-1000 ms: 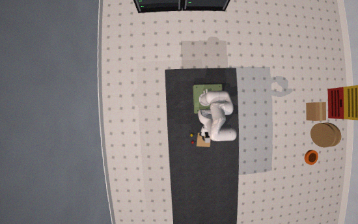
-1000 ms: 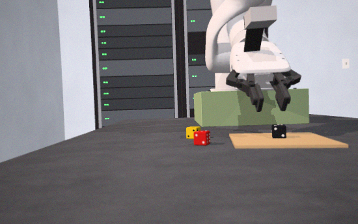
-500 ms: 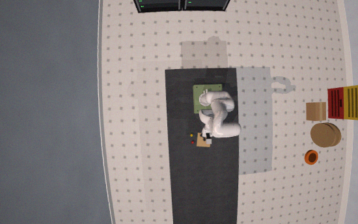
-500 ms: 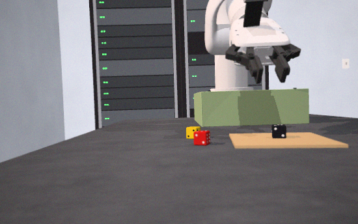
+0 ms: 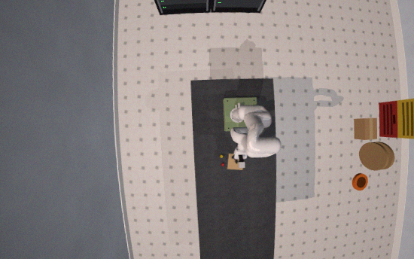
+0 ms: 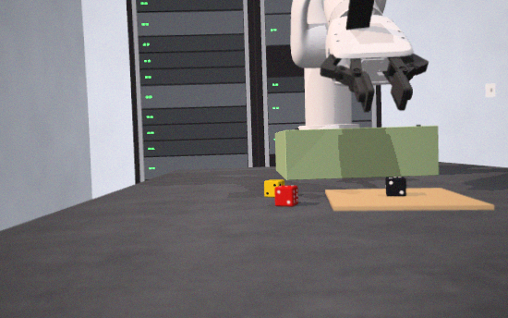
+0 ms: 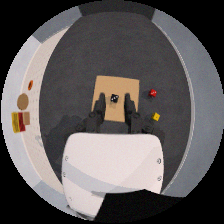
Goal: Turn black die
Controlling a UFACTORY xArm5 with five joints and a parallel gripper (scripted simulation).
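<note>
My gripper is now 110 mm above the black die and 30 mm short of it. The rest, counted from my hand: tan mat 120 mm below, 40 mm ahead; then red die 120 mm to the right, 110 mm below, 50 mm ahead; then yellow die 130 mm to the right, 110 mm below, 30 mm behind.
</note>
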